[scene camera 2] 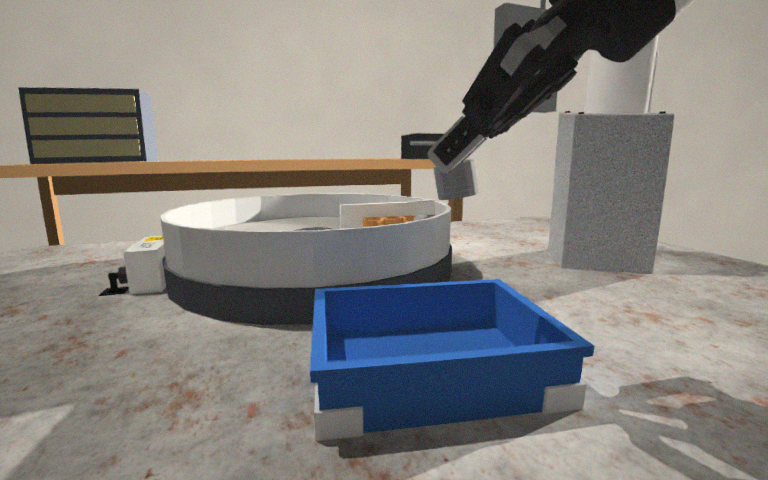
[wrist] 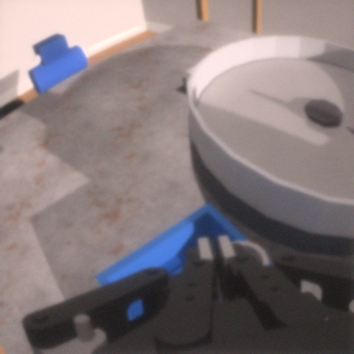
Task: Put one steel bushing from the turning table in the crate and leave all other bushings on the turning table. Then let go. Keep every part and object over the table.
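Places are measured from the arm's base along level axes (x ahead, y left, z up), in metres.
Pixels of known places: gripper, fingertip midpoint: (scene camera 2: 437, 164); arm's base, origin of the base link: (scene camera 2: 614, 113).
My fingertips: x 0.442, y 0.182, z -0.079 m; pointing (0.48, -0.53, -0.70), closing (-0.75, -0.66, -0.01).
Observation:
For each thing: its top centre in the pictures, then the offset to it from my fingertips.
- steel bushing, middle of its top: (scene camera 2: 456, 159) dx -0.018, dy -0.002, dz +0.004 m
- blue crate, middle of its top: (scene camera 2: 430, 312) dx +0.003, dy -0.001, dz -0.118 m
- white box, middle of its top: (scene camera 2: 150, 242) dx +0.252, dy -0.357, dz -0.110 m
My gripper (scene camera 2: 443, 161) (wrist: 213, 253) is shut on a steel bushing (scene camera 2: 457, 181), a grey cylinder hanging slightly tilted at the fingertips. In the wrist view, part of a pale curved rim shows just right of the fingertips, the rest hidden by the fingers. In the scene view the bushing hangs above the height of the turning table's wall, by its right edge. The turning table (scene camera 2: 305, 257) (wrist: 260, 172) is a round, white-walled tray on a dark base. Orange bushings (scene camera 2: 387, 220) stand in it beside a white divider. The blue crate (scene camera 2: 453, 390) (wrist: 145, 255) shows no bushing in its visible part.
The crate stands close in front of the turning table, with pale corner blocks (scene camera 2: 338, 423) at its base. A white box (scene camera 2: 144, 268) adjoins the table's left side. A grey pedestal (scene camera 2: 614, 192) stands at the right. A blue object (wrist: 57, 65) shows at the wrist view's upper left.

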